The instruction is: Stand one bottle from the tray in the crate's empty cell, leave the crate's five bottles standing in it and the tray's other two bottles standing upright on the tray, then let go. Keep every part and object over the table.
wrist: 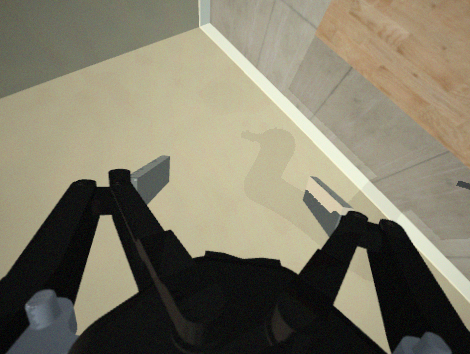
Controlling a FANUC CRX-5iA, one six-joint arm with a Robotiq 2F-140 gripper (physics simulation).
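Places are measured from the arm's base along level axes (x ahead, y left, z up), in centimetres.
Pixels of known places: gripper, fingertip midpoint: (238, 178).
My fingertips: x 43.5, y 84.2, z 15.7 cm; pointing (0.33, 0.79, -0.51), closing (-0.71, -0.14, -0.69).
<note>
Behind a point stands the place of what it marks.
My gripper (238, 178) {y 84.2, x 43.5, z 15.7 cm} is open, its two grey finger pads wide apart. No object shows between them. Behind the fingers in the wrist view is a large plain beige surface, which looks like a wall, with a faint shadow shaped like an arm on it. The bottles, the tray and the crate do not show in the wrist view.
A pale strip (300, 115) runs diagonally along the beige surface (150, 110). Beyond it lies a grey planked floor (365, 105). A wood-grain surface (405, 55) {y 81.0, x 43.4, z -13.6 cm} shows at the upper right. A darker grey-green surface (90, 40) fills the upper left. A small dark piece (463, 185) shows at the right edge.
</note>
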